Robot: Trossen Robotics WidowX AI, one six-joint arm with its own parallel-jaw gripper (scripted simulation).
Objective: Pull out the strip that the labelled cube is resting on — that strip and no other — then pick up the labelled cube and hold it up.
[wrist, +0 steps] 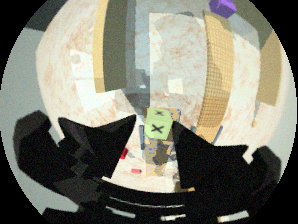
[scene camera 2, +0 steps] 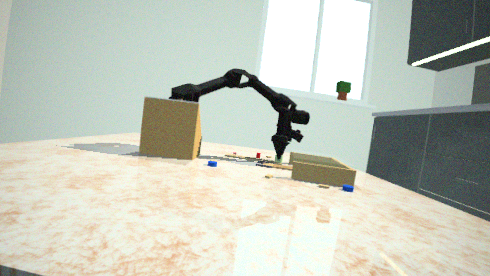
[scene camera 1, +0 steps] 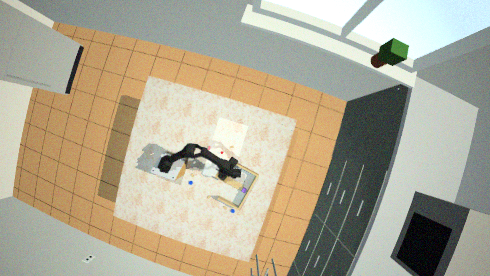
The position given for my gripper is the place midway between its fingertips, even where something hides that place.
Note:
In view: my gripper (wrist: 154, 120) and a labelled cube (wrist: 157, 124).

